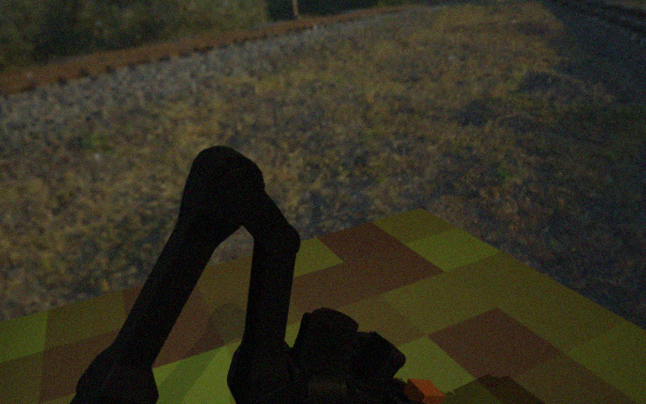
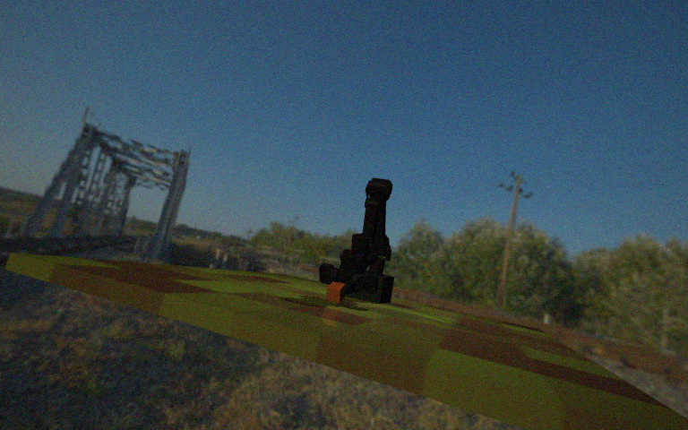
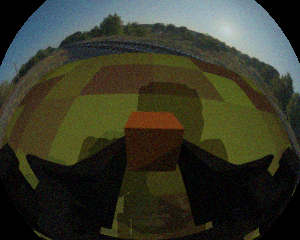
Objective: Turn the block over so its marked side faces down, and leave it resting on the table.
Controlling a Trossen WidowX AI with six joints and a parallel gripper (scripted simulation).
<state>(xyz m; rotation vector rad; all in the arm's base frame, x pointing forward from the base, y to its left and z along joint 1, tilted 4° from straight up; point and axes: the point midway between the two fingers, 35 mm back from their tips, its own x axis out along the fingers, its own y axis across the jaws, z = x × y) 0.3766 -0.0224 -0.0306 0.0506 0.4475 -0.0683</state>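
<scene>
Now: the orange block 1 cm below my gripper tip.
</scene>
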